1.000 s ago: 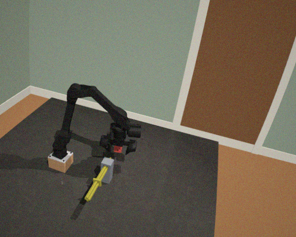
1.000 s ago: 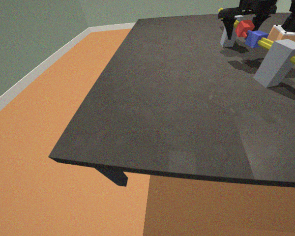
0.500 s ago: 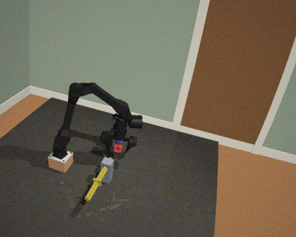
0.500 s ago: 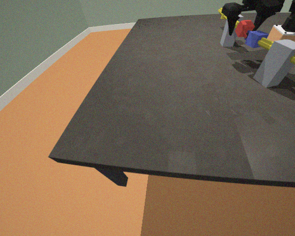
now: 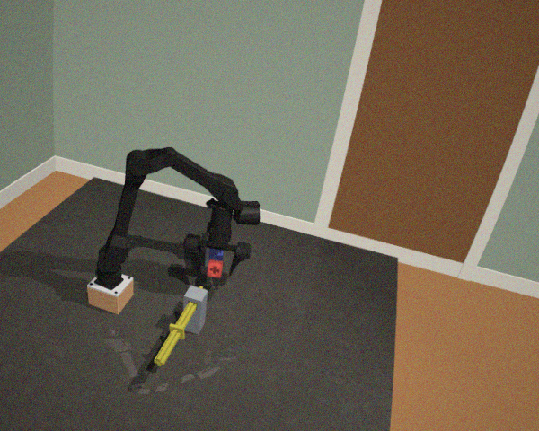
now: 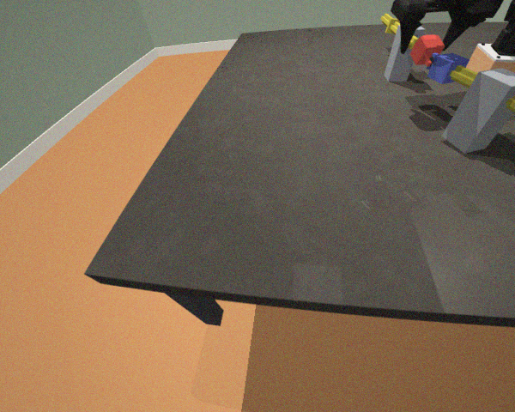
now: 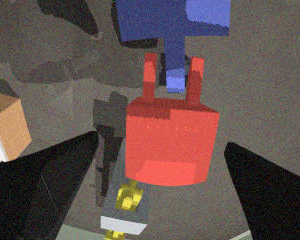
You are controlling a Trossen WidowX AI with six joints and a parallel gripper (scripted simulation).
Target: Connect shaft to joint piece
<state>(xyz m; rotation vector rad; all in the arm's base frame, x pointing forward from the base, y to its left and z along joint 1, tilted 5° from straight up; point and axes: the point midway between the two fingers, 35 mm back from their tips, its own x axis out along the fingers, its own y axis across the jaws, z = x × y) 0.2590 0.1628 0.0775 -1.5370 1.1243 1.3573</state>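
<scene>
My gripper tip is now 20 mm to the right of the red square joint piece.
</scene>
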